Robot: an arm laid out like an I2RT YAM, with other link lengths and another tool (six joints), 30 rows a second.
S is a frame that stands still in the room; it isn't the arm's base.
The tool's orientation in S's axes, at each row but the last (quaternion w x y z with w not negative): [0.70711 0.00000 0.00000 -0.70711]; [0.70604 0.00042 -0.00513 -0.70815]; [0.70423 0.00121 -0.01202 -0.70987]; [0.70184 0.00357 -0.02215 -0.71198]
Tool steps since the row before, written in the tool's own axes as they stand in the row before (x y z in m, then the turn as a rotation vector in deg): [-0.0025 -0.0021 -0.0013 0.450 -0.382 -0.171]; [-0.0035 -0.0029 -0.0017 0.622 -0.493 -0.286]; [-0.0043 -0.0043 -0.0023 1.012 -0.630 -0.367]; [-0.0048 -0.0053 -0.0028 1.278 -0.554 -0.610]
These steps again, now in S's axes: [-0.0021 0.0025 -0.0013 -0.382 -0.450 -0.171]; [-0.0029 0.0035 -0.0017 -0.493 -0.622 -0.286]; [-0.0042 0.0043 -0.0024 -0.631 -1.013 -0.363]; [-0.0051 0.0048 -0.0031 -0.550 -1.286 -0.596]
